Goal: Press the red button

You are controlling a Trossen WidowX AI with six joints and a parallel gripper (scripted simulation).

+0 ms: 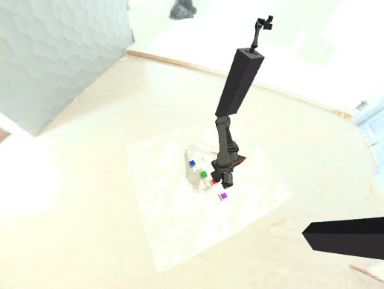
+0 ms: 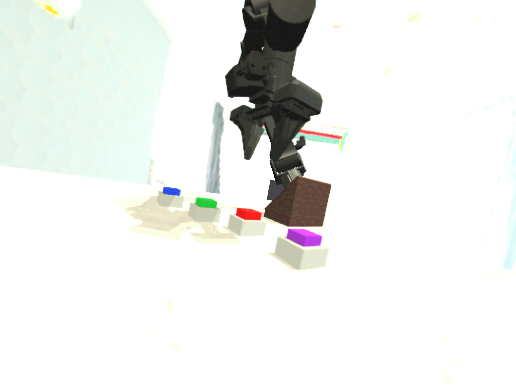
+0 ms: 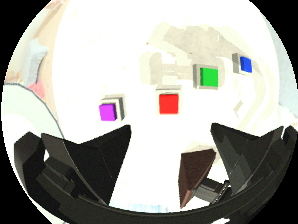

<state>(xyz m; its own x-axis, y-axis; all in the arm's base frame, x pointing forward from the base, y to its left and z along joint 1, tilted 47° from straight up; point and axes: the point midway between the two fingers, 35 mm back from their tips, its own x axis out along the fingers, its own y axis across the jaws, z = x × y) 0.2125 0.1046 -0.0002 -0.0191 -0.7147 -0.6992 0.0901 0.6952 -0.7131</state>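
Now: gripper tip 90 mm above the red button. From my gripper tip the other things lie so: green button (90 mm below, 80 mm to the right, 40 mm ahead); purple button (120 mm to the left, 90 mm below, 10 mm behind); blue button (200 mm to the right, 90 mm below, 80 mm ahead).
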